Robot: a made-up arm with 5 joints.
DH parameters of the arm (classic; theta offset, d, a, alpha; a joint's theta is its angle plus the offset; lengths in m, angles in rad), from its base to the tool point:
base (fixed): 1.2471 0 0.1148 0
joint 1: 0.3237 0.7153 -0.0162 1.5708
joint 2: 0 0.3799 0.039 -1.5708
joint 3: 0 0.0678 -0.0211 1.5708
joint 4: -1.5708 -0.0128 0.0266 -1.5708
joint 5: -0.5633 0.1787 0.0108 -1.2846
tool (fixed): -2.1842 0.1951 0 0
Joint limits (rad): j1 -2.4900..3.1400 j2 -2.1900..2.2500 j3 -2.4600..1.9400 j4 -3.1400..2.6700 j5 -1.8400..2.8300
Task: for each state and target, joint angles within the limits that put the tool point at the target. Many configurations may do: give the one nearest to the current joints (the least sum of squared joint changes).
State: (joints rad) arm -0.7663 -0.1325 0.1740 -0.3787 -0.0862
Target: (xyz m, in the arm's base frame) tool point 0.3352 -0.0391 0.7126
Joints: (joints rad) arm -1.3008 0.2685 -0.0519 -0.0422 0.0313
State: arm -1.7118 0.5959 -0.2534 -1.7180 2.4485
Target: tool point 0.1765 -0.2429 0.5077
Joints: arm -1.3318 0.1395 -0.2508 -2.1016 2.2335
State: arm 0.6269 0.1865 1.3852 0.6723 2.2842
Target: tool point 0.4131 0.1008 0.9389
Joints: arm 0.7009 0.7402 1.5604 0.5530 1.9312
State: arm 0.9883 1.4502 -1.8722 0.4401 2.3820
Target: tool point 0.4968 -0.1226 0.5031
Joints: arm 0.0548 2.1174 -2.0048 0.5520 2.5815
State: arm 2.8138 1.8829 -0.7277 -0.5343 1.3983
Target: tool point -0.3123 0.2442 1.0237
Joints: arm 2.9312 1.7077 -0.6000 -0.6257 1.2670
